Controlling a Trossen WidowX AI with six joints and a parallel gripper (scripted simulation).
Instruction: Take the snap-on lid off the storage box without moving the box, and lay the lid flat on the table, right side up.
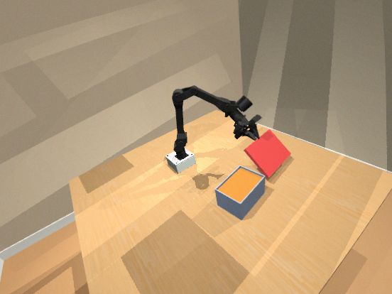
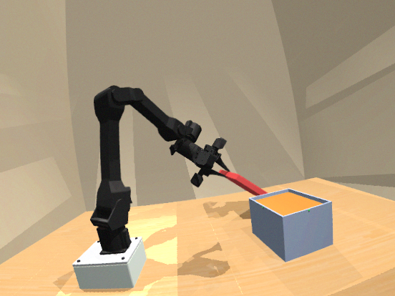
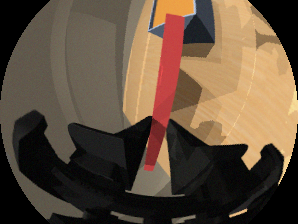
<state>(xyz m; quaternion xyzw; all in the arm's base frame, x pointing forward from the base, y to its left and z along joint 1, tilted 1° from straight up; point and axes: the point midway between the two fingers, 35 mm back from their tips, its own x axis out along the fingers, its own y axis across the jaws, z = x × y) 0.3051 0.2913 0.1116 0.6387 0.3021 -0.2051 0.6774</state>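
My gripper tip is 60 mm short of the red lid, 50 mm above it and 10 mm to the right of it. The rest, counted from my gripper tip: storage box 260 mm to the right, 110 mm ahead, 100 mm below.
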